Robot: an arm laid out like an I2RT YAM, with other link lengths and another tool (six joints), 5 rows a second.
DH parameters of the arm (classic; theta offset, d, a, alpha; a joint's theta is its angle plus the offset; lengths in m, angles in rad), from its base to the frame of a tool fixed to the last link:
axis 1: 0 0.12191 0.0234 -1.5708
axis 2: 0 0 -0.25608 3.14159
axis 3: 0.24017 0 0.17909 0
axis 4: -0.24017 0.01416 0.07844 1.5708
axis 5: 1.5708 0.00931 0 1.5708
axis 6: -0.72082 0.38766 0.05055 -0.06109
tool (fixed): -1.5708 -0.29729 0 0
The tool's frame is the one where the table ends.
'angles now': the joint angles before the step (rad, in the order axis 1, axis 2, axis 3, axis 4, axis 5, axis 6). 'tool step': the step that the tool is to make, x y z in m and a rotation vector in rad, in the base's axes. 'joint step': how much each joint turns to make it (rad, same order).
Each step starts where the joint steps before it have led.
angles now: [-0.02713, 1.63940, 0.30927, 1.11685, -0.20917, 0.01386]
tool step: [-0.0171, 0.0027, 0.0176, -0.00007, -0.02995, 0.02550]
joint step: [-0.00188, -0.14772, -0.01281, -0.10603, -0.02700, -0.00477]
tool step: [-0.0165, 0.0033, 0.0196, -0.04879, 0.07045, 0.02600]
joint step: [-0.00687, -0.24105, 0.11313, -0.43741, -0.02059, -0.05888]
